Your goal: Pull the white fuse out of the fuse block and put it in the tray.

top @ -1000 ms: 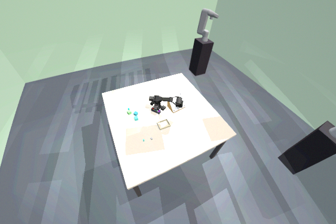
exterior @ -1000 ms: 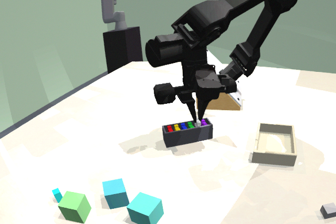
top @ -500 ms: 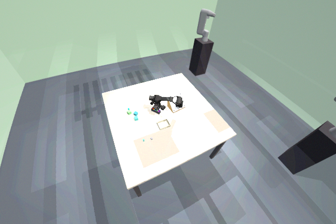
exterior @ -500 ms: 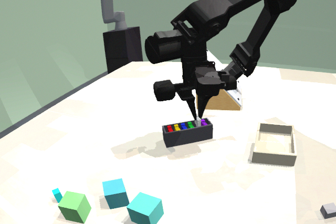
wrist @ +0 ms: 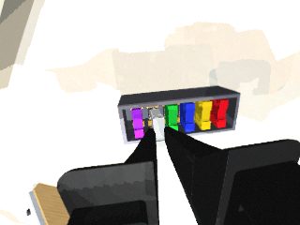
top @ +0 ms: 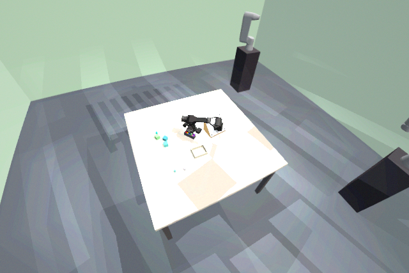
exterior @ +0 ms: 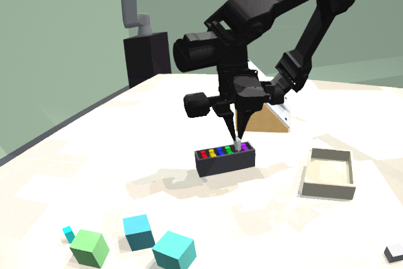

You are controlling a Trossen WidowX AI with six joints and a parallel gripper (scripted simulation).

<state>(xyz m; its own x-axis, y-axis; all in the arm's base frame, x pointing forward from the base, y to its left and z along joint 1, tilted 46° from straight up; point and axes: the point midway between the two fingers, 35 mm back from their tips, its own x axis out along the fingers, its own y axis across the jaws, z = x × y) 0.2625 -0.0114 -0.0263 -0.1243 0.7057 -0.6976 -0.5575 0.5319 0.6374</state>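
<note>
Now: gripper tip 1 cm short of the beige tray, 20 cm to the right of it and 6 cm above it. The rest, counted from my gripper tip: small grey cube 21 cm ahead, 31 cm to the left, 5 cm below; then white fuse 1 cm below.
</note>
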